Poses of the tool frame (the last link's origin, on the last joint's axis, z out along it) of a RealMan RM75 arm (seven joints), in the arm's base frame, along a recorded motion.
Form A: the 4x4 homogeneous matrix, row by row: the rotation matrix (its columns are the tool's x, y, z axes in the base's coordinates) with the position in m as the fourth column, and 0 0 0 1 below. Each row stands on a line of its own.
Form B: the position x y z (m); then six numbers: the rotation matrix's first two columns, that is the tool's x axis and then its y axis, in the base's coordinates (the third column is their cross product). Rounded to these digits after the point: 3 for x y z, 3 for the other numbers.
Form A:
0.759 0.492 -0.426 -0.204
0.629 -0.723 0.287 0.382
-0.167 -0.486 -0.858 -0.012
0 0 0 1
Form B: -0.204 0.382 -0.012 0.759 0.629 -0.167 0.492 -0.723 -0.486
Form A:
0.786 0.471 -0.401 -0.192
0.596 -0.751 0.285 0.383
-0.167 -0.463 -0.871 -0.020
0 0 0 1
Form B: -0.192 0.383 -0.020 0.786 0.596 -0.167 0.471 -0.751 -0.463
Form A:
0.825 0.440 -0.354 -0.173
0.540 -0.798 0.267 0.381
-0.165 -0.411 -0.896 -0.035
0 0 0 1
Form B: -0.173 0.381 -0.035 0.825 0.540 -0.165 0.440 -0.798 -0.411
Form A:
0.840 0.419 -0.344 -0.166
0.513 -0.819 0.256 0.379
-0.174 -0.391 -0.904 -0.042
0 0 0 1
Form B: -0.166 0.379 -0.042 0.840 0.513 -0.174 0.419 -0.819 -0.391
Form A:
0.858 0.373 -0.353 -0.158
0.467 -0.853 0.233 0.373
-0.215 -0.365 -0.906 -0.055
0 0 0 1
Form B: -0.158 0.373 -0.055 0.858 0.467 -0.215 0.373 -0.853 -0.365
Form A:
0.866 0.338 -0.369 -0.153
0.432 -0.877 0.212 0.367
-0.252 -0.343 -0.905 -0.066
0 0 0 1
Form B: -0.153 0.367 -0.066 0.866 0.432 -0.252 0.338 -0.877 -0.343
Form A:
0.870 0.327 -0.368 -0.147
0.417 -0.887 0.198 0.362
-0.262 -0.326 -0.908 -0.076
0 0 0 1
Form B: -0.147 0.362 -0.076 0.870 0.417 -0.262 0.327 -0.887 -0.326
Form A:
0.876 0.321 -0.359 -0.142
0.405 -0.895 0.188 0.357
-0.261 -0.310 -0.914 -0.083
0 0 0 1
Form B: -0.142 0.357 -0.083 0.876 0.405 -0.261 0.321 -0.895 -0.310
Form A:
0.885 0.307 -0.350 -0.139
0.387 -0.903 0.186 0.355
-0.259 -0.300 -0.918 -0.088
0 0 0 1
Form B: -0.139 0.355 -0.088 0.885 0.387 -0.259 0.307 -0.903 -0.300
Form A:
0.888 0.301 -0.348 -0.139
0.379 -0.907 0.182 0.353
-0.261 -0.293 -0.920 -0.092
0 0 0 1
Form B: -0.139 0.353 -0.092 0.888 0.379 -0.261 0.301 -0.907 -0.293
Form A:
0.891 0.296 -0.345 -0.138
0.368 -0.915 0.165 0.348
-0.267 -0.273 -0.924 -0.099
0 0 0 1
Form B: -0.138 0.348 -0.099 0.891 0.368 -0.267 0.296 -0.915 -0.273
